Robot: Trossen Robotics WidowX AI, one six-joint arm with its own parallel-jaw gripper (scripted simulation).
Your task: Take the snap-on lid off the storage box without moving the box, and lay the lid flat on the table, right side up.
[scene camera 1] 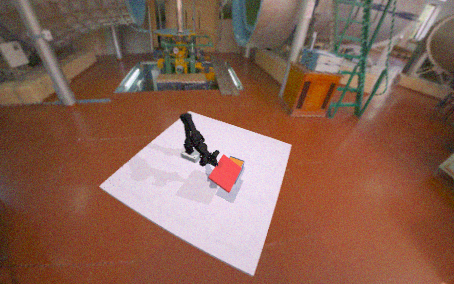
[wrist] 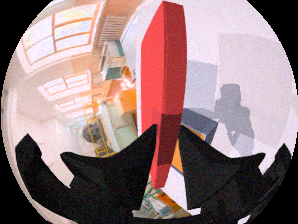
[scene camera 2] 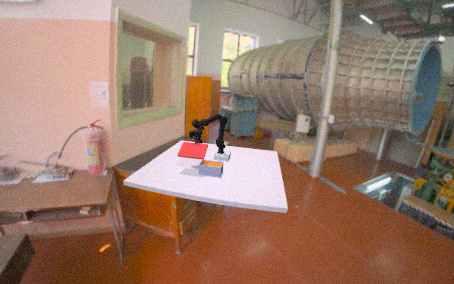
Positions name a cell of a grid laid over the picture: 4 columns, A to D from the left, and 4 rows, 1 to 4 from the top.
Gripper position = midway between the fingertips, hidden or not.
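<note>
My gripper (wrist: C3) is holding a red lid. There is a storage box (wrist: C3) that I can see as well.
</note>
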